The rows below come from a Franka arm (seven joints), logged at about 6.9 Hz.
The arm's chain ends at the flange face. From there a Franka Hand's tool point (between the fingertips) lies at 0.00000 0.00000 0.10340 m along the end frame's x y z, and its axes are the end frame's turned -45 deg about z.
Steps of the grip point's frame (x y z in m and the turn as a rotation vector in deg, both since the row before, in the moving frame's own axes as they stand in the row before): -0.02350, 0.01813, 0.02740, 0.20, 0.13, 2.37; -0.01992, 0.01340, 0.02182, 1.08, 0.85, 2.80; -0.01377, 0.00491, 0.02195, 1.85, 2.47, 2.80; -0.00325, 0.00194, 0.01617, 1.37, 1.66, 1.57; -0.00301, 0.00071, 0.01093, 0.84, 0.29, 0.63; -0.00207, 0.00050, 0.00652, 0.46, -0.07, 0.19; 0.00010, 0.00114, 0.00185, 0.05, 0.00, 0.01
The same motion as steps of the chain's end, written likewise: -0.00372, 0.02986, 0.02740, 0.23, -0.05, 2.37; -0.00438, 0.02603, 0.02185, 1.36, -0.16, 2.80; -0.00719, 0.01870, 0.02210, 3.05, 0.44, 2.80; -0.00135, 0.00753, 0.01624, 2.14, 0.21, 1.57; -0.00093, 0.00408, 0.01094, 0.80, -0.39, 0.63; -0.00043, 0.00232, 0.00652, 0.28, -0.37, 0.19; 0.00094, 0.00080, 0.00185, 0.04, -0.04, 0.01
